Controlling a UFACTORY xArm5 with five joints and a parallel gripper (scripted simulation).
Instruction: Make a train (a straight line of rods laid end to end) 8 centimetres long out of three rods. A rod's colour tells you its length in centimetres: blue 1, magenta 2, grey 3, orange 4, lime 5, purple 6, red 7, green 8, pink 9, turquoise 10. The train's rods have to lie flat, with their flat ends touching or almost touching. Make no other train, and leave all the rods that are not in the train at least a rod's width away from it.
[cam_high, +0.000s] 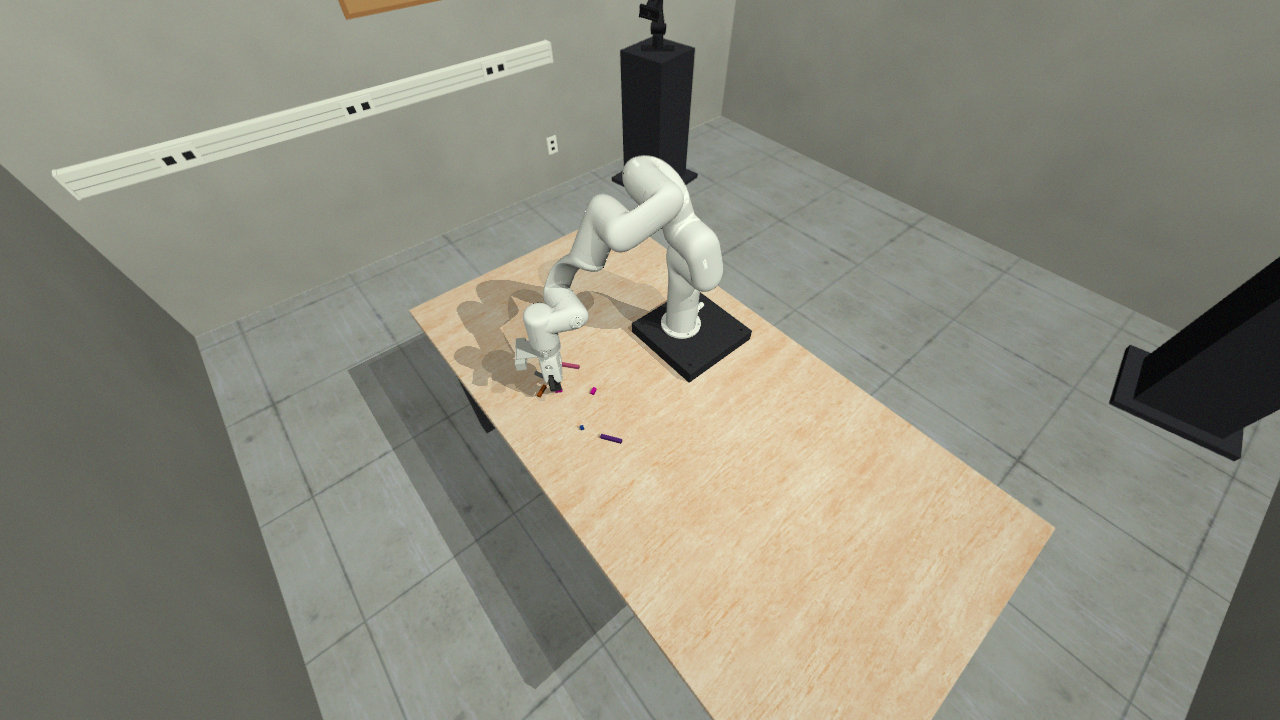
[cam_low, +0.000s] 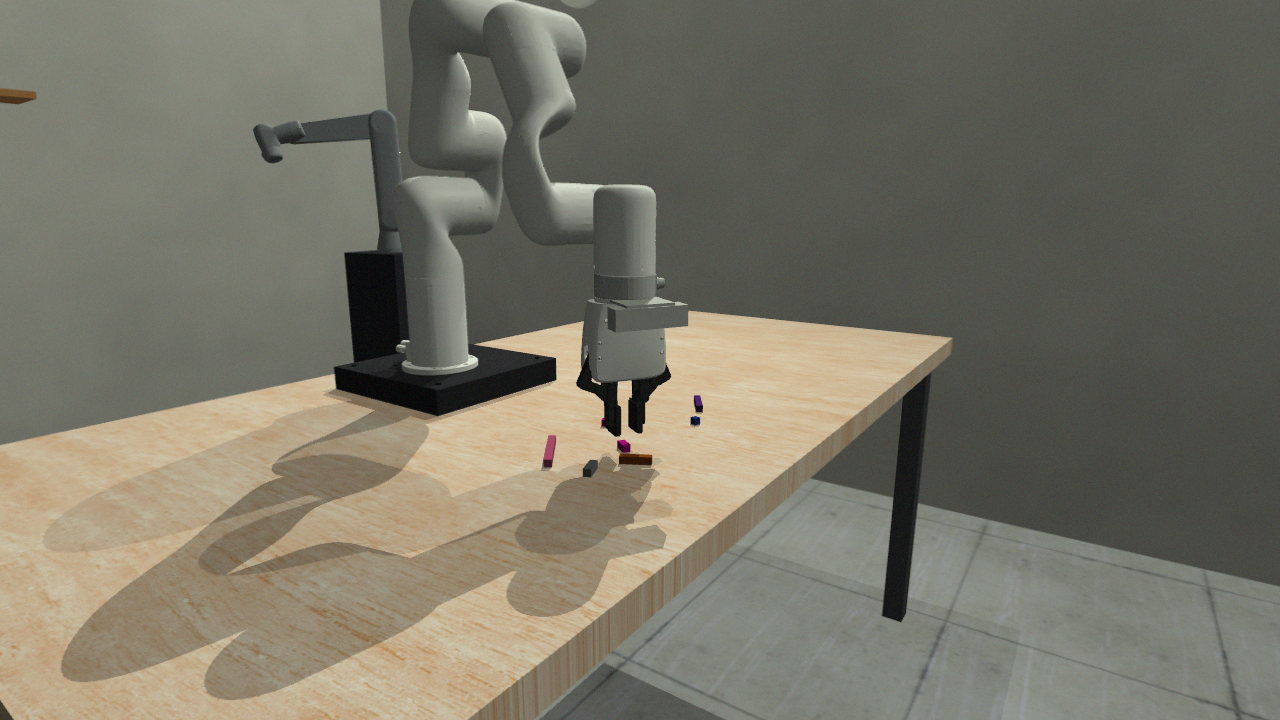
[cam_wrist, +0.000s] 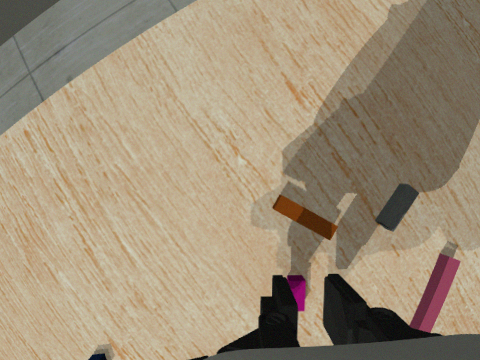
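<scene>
The orange rod is 30 mm ahead of my hand, 30 mm to the right of it and 40 mm below it. Round my hand: grey rod (80 mm to the right, 40 mm below); then pink rod (80 mm behind, 50 mm to the right, 40 mm below); then blue rod (40 mm ahead, 150 mm to the left, 40 mm below).
</scene>
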